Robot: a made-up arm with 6 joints. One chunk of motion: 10 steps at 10 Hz.
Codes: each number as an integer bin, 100 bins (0 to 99) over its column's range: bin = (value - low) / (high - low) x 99, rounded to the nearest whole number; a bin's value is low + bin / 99 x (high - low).
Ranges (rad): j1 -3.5..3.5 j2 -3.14..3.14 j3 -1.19..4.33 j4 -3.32..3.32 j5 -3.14..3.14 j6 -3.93..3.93
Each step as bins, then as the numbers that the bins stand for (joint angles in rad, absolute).
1 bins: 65 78 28 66 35 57
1 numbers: 1.0960 1.8079 0.3712 1.1067 -0.9198 0.5955
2 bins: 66 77 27 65 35 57
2 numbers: 1.1667 1.7444 0.3155 1.0396 -0.9198 0.5955
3 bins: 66 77 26 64 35 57
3 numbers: 1.1667 1.7444 0.2597 0.9725 -0.9198 0.5955
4 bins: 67 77 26 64 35 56
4 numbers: 1.2374 1.7444 0.2597 0.9725 -0.9198 0.5161
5 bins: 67 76 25 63 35 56
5 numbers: 1.2374 1.6810 0.2039 0.9055 -0.9198 0.5161
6 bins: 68 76 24 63 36 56
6 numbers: 1.3081 1.6810 0.1482 0.9055 -0.8564 0.5161
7 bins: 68 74 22 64 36 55
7 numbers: 1.3081 1.5541 0.0367 0.9725 -0.8564 0.4367
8 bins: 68 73 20 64 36 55
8 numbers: 1.3081 1.4907 -0.0748 0.9725 -0.8564 0.4367
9 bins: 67 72 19 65 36 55
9 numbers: 1.2374 1.4273 -0.1306 1.0396 -0.8564 0.4367
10 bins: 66 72 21 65 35 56
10 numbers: 1.1667 1.4273 -0.0191 1.0396 -0.9198 0.5161
